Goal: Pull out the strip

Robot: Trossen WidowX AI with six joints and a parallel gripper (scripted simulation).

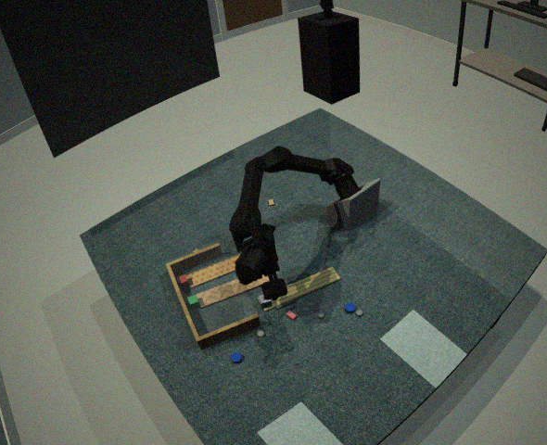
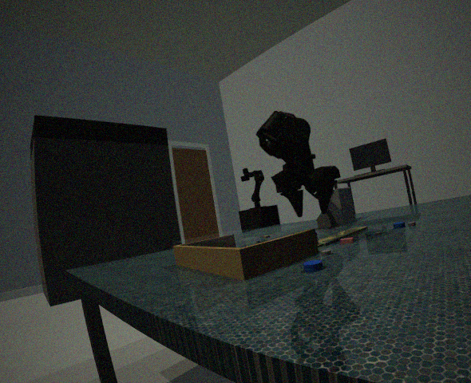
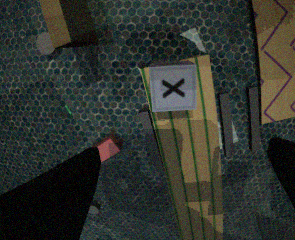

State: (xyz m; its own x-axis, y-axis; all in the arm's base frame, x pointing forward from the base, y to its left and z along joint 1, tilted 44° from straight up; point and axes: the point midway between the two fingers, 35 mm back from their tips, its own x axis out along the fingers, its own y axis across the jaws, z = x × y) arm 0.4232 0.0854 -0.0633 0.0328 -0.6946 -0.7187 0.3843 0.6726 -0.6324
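Right now my gripper tip is 10 mm past the pink block, 80 mm to the right of it and 70 mm above it.
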